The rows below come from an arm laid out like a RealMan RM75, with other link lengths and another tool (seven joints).
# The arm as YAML. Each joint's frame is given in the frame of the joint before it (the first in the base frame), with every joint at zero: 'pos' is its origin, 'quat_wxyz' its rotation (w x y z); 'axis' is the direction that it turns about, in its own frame. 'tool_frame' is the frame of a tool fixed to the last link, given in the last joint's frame.
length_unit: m
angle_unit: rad
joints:
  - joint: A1
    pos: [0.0, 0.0, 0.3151]
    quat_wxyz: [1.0, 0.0, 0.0, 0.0]
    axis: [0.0, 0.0, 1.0]
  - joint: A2
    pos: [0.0, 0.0, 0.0]
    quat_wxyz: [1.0, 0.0, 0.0, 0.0]
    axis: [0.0, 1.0, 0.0]
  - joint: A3
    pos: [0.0, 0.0, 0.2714]
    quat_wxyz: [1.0, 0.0, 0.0, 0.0]
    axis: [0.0, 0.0, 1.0]
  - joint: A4
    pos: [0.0, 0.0, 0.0]
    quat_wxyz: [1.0, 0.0, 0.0, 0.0]
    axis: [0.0, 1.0, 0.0]
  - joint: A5
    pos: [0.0, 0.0, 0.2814]
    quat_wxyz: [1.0, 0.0, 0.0, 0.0]
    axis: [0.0, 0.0, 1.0]
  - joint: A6
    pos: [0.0, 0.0, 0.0]
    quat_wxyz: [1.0, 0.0, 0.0, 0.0]
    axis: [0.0, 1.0, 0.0]
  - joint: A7
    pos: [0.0, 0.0, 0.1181]
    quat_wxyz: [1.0, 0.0, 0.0, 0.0]
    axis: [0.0, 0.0, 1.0]
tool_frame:
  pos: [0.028, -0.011, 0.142]
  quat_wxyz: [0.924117, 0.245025, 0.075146, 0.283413]
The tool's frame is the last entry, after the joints.
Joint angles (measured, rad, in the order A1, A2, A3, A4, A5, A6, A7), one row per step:
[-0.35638, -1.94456, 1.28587, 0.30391, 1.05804, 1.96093, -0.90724]
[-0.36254, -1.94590, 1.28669, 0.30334, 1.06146, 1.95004, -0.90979]
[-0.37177, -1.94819, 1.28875, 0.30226, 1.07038, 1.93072, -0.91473]
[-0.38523, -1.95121, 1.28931, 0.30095, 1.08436, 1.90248, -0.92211]
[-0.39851, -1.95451, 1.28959, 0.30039, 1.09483, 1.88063, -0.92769]
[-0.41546, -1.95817, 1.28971, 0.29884, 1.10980, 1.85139, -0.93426]
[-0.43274, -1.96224, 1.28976, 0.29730, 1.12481, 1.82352, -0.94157]
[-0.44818, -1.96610, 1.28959, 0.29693, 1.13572, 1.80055, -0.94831]
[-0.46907, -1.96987, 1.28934, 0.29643, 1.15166, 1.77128, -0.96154]
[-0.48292, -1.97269, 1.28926, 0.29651, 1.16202, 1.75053, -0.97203]
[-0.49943, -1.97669, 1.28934, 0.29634, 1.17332, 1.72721, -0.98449]
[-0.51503, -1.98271, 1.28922, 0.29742, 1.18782, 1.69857, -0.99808]
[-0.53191, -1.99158, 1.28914, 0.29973, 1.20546, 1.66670, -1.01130]
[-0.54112, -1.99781, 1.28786, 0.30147, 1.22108, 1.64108, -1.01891]
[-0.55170, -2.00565, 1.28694, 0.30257, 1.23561, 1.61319, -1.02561]
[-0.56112, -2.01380, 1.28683, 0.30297, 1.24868, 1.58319, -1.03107]
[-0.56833, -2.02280, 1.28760, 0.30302, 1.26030, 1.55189, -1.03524]
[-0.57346, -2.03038, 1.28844, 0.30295, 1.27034, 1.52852, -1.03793]
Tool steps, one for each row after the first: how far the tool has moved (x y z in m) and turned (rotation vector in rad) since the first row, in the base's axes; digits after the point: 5 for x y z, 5 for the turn. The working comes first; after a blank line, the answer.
Tool pose at each row, in the base's axes (x y z in m, rotation vector in rad; the steps are taken from these numbers as rounded here):
[-0.21830, 0.33083, 0.04757, -1.84043, 0.11886, -1.21121]
[-0.21741, 0.33361, 0.04482, -1.84782, 0.11830, -1.20404]
[-0.21654, 0.33767, 0.03927, -1.86444, 0.11593, -1.18958]
[-0.21548, 0.34379, 0.03167, -1.88699, 0.11343, -1.16718]
[-0.21336, 0.34904, 0.02564, -1.90362, 0.11458, -1.15253]
[-0.21123, 0.35568, 0.01765, -1.92592, 0.11673, -1.13052]
[-0.20874, 0.36195, 0.00975, -1.94794, 0.11912, -1.11020]
[-0.20587, 0.36755, 0.00353, -1.96420, 0.12230, -1.09505]
[-0.20227, 0.37477, -0.00437, -1.98892, 0.12441, -1.07455]
[-0.19990, 0.37978, -0.00976, -2.00537, 0.12427, -1.05959]
[-0.19666, 0.38541, -0.01606, -2.02365, 0.12374, -1.04381]
[-0.19391, 0.39112, -0.02402, -2.04401, 0.12169, -1.02227]
[-0.19025, 0.39668, -0.03371, -2.06608, 0.12215, -0.99941]
[-0.18945, 0.40031, -0.04106, -2.08146, 0.12271, -0.97650]
[-0.18803, 0.40427, -0.04909, -2.09533, 0.12375, -0.95331]
[-0.18735, 0.40823, -0.05734, -2.10732, 0.12387, -0.92737]
[-0.18750, 0.41172, -0.06589, -2.11747, 0.12218, -0.89976]
[-0.18763, 0.41373, -0.07285, -2.12618, 0.12160, -0.87917]

[0.00089, 0.00278, -0.00275, -0.00381, 0.00712, 0.00246]
[0.00176, 0.00684, -0.00830, -0.01342, 0.02173, 0.00770]
[0.00282, 0.01296, -0.01590, -0.02547, 0.04340, 0.01575]
[0.00494, 0.01821, -0.02193, -0.03397, 0.05935, 0.01869]
[0.00707, 0.02485, -0.02992, -0.04459, 0.08230, 0.02340]
[0.00956, 0.03112, -0.03782, -0.05560, 0.10416, 0.02696]
[0.01243, 0.03672, -0.04404, -0.06330, 0.12087, 0.02869]
[0.01603, 0.04394, -0.05194, -0.07691, 0.14371, 0.03147]
[0.01840, 0.04895, -0.05733, -0.08627, 0.15909, 0.03488]
[0.02164, 0.05458, -0.06363, -0.09716, 0.17550, 0.03833]
[0.02439, 0.06029, -0.07159, -0.10887, 0.19558, 0.04504]
[0.02805, 0.06585, -0.08128, -0.12092, 0.21795, 0.05022]
[0.02885, 0.06948, -0.08863, -0.12754, 0.23779, 0.05720]
[0.03027, 0.07344, -0.09666, -0.13282, 0.25738, 0.06436]
[0.03095, 0.07740, -0.10491, -0.13634, 0.27761, 0.07396]
[0.03080, 0.08089, -0.11346, -0.13876, 0.29756, 0.08597]
[0.03067, 0.08290, -0.12042, -0.14141, 0.31312, 0.09407]

